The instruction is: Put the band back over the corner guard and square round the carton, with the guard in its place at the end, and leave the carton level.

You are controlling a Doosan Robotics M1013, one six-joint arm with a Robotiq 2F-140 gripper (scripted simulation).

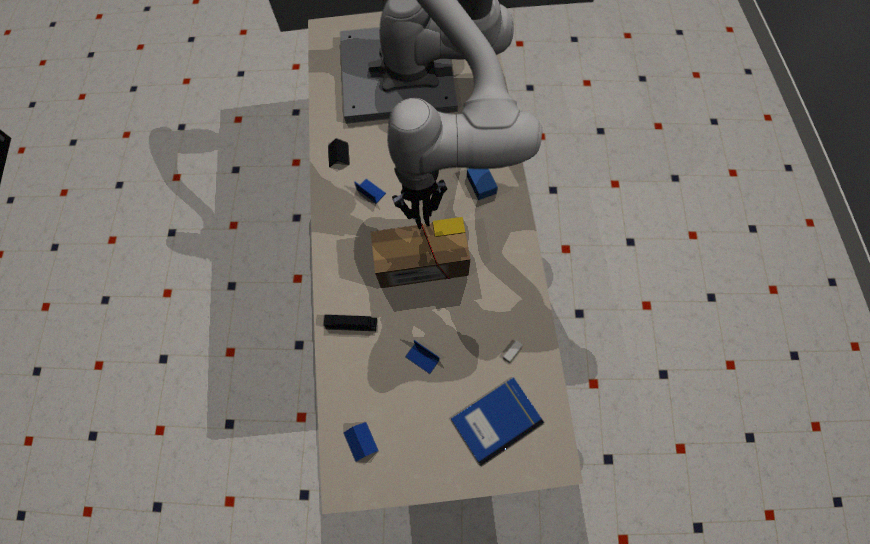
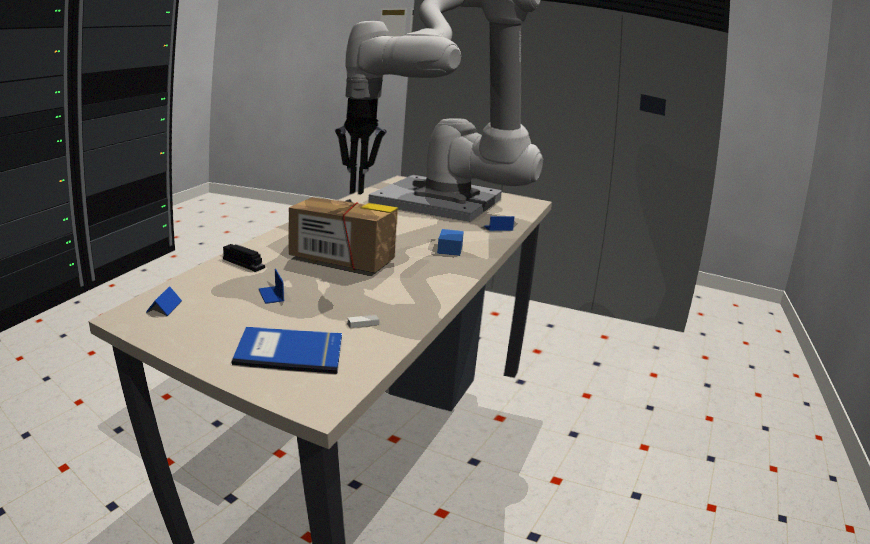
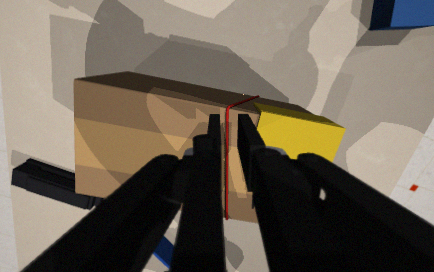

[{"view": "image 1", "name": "gripper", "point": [422,223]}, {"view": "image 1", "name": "brown carton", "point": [402,256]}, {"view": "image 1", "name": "black bar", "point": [349,322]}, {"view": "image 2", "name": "gripper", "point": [356,193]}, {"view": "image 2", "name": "brown carton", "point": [317,231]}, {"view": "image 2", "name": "black bar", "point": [240,255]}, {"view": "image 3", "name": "gripper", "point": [228,130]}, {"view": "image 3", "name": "yellow corner guard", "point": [296,132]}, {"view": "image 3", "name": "brown carton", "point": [122,120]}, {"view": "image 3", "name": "black bar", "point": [37,177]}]
